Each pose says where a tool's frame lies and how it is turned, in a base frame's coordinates. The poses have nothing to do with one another.
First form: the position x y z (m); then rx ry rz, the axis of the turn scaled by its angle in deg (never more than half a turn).
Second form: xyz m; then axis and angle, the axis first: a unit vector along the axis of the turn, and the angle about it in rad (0 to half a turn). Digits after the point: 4 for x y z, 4 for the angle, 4 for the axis.
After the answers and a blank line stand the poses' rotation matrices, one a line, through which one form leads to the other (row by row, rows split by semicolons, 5 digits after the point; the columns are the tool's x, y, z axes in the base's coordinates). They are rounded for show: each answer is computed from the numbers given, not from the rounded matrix.
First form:
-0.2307 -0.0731 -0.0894 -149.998 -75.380 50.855
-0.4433 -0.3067 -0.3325 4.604 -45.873 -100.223
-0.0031 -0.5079 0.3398 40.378 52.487 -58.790
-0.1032 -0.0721 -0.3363 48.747 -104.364 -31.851
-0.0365 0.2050 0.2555 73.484 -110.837 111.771
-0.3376 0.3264 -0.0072 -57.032 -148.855 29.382
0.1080 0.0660 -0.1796 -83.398 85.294 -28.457
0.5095 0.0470 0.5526 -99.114 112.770 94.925
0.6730 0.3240 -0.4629 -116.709 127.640 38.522
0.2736 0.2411 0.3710 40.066 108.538 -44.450
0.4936 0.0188 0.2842 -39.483 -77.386 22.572
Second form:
-0.2307 -0.0731 -0.0894 -0.8551 -0.4297 0.2899 3.0614
-0.4433 -0.3067 -0.3325 0.0417 -0.4158 -0.9085 1.9254
-0.0031 -0.5079 0.3398 0.4560 0.5927 -0.6639 1.5455
-0.1032 -0.0721 -0.3363 0.4079 -0.8733 -0.2665 2.0858
-0.0365 0.2050 0.2555 0.4230 -0.6380 0.6434 3.0319
-0.3376 0.3264 -0.0072 -0.3518 -0.9183 0.1813 2.8290
0.1080 0.0660 -0.1796 -0.6800 0.6955 -0.2320 2.1404
0.5095 0.0470 0.5526 -0.5580 0.6349 0.5344 3.1002
0.6730 0.3240 -0.4629 -0.6587 0.7203 0.2174 3.0926
0.2736 0.2411 0.3710 0.3233 0.8757 -0.3586 2.1632
0.4936 0.0188 0.2842 -0.4399 -0.8621 0.2515 1.5666

0.46339 0.71059 -0.52947; 0.75701 -0.62803 -0.18032; -0.46065 -0.31726 -0.82895
-0.34489 0.82858 -0.44103; -0.87534 -0.11429 0.46981; 0.33887 0.54808 0.76470
0.22793 0.92713 0.29746; -0.40025 0.36771 -0.83940; -0.88761 0.07227 0.45489
-0.24425 -0.29971 -0.92223; -0.76359 0.64566 -0.00760; 0.59772 0.70235 -0.38656
-0.63719 -0.60859 0.47287; -0.46775 -0.18227 -0.86486; 0.61253 -0.77227 -0.16853
-0.70995 0.57484 -0.40685; 0.68632 0.69428 -0.21667; 0.15791 -0.43306 -0.88743
0.17253 -0.53264 0.82857; -0.92344 0.20526 0.32423; -0.34277 -0.82107 -0.45645
-0.37671 -0.73032 -0.56984; -0.68607 -0.19337 0.70137; -0.62241 0.65516 -0.42821
-0.13166 -0.95901 -0.25092; -0.93771 0.03839 0.34529; -0.32151 0.28075 -0.90433
-0.39550 0.73868 0.54583; 0.14362 0.63672 -0.75760; -0.90717 -0.22124 -0.35792
0.19685 0.12618 -0.97228; 0.62911 0.74435 0.22397; 0.75198 -0.65576 0.06715

